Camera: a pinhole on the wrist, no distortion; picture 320 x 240 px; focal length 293.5 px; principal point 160.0 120.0 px. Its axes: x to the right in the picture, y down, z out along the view. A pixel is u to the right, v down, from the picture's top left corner.
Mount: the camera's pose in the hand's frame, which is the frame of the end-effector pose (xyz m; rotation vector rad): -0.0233 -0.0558 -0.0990 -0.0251 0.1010 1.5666
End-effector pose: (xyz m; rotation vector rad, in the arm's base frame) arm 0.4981 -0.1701 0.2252 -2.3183 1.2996 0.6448
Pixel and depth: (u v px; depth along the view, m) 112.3 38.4 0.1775
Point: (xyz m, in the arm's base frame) 0.5599 -0.1166 0.1509
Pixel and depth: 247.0 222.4 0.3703
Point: 0.3114 0.0274 0.0750
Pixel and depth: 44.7 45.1 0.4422
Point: 0.6487 0.0414 -0.0986
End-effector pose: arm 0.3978 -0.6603 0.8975 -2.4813 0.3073 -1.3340
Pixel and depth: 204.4 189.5 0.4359
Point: 0.6190 -0.6126 0.6256
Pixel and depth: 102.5 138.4 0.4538
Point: 0.6889 -0.4903 0.7259
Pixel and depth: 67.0 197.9 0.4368
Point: 0.6357 -0.4161 0.6806
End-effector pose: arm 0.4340 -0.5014 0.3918 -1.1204 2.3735 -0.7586
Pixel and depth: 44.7 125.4 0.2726
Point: 0.6259 -0.6181 0.3423
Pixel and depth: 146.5 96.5 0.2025
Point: 0.5183 -0.5601 0.3431
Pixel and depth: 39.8 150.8 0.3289
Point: 0.6885 -0.6268 0.3141
